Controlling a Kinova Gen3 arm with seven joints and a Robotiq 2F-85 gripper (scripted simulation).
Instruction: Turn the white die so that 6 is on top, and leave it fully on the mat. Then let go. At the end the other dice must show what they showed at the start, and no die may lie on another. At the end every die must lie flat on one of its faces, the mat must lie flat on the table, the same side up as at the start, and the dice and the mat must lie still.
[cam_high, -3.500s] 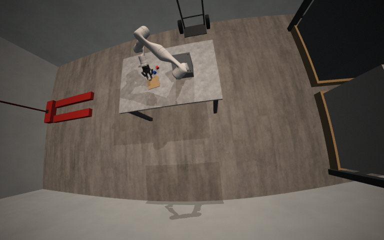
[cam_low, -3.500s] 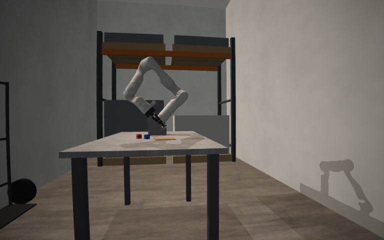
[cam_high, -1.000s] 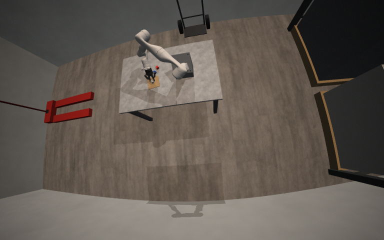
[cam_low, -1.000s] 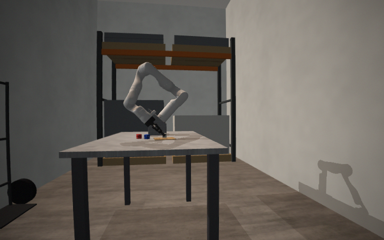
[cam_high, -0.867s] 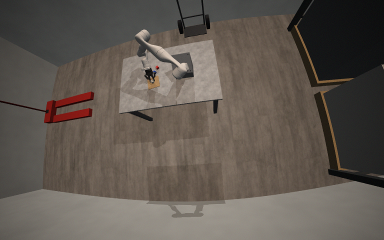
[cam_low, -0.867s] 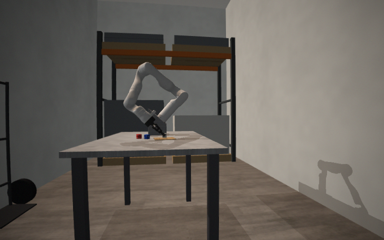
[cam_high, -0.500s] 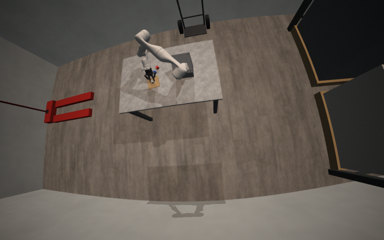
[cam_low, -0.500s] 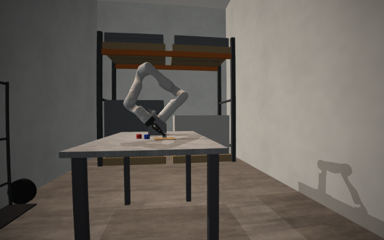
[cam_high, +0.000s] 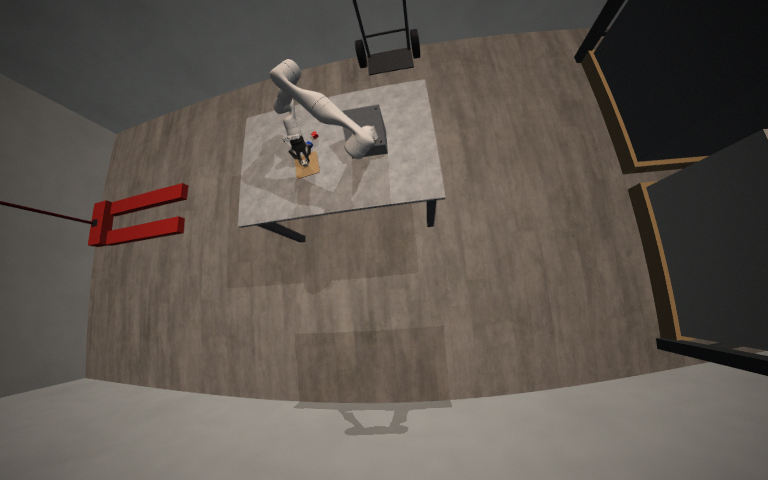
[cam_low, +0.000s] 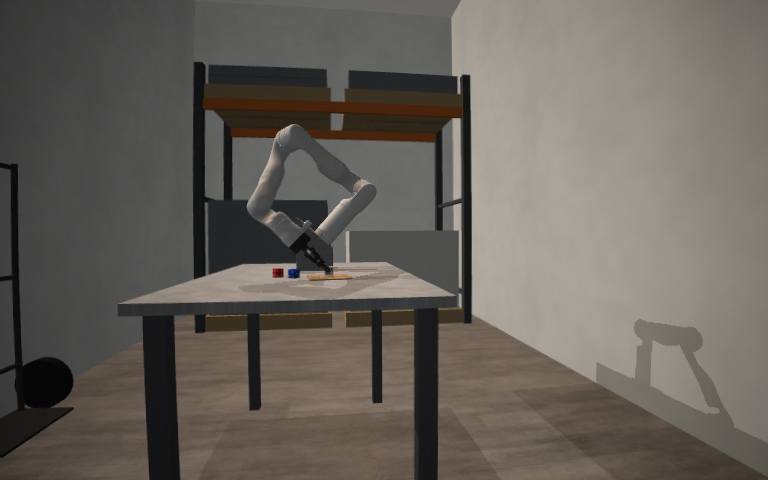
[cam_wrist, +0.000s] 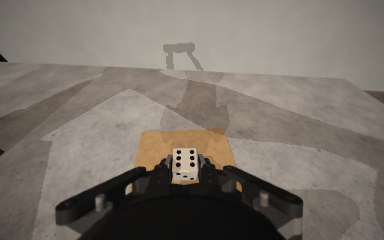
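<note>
Right now the white die is 1 cm to the left of my hand and 1 cm below it. Round my hand: tan mat (1 cm to the left, 3 cm below); red die (8 cm behind, 16 cm to the right, 2 cm below); blue die (4 cm behind, 11 cm to the right, 2 cm below).
</note>
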